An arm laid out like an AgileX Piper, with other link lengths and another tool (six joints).
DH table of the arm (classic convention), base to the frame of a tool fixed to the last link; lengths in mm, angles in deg. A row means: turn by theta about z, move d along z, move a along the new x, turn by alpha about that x. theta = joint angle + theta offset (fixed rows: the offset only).
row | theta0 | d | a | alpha
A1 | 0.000 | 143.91 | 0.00 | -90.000
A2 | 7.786 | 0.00 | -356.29 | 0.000
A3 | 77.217 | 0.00 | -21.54 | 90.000
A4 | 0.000 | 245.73 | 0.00 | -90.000
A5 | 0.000 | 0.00 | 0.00 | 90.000
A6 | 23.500 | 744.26 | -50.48 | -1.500
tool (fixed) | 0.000 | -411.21 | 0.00 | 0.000
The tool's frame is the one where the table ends.
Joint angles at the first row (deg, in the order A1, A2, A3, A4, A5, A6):
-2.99 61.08 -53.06 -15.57 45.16 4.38
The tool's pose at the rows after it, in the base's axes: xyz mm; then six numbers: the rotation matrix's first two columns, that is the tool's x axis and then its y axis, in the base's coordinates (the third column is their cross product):
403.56, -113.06, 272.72, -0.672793, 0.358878, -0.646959, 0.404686, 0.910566, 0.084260
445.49, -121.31, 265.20, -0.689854, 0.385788, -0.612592, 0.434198, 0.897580, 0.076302
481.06, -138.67, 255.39, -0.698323, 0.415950, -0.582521, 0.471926, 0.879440, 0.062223
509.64, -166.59, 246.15, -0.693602, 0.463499, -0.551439, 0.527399, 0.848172, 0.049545
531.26, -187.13, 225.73, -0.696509, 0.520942, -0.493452, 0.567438, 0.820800, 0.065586
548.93, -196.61, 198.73, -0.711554, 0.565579, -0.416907, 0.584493, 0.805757, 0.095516
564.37, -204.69, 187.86, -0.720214, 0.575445, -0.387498, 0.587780, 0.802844, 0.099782
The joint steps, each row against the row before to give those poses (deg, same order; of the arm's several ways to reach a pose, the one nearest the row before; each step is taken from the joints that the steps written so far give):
0.00 8.97 -7.38 0.02 2.10 2.07
-0.38 8.96 -8.08 0.00 1.94 0.96
-1.50 8.07 -8.09 0.11 2.46 0.11
-2.45 7.72 -9.29 0.31 4.02 0.00
-3.17 7.22 -8.81 3.54 4.43 -2.14
-2.89 6.81 -8.28 4.95 4.85 -3.25
-1.16 4.75 -6.89 1.55 3.62 -1.59

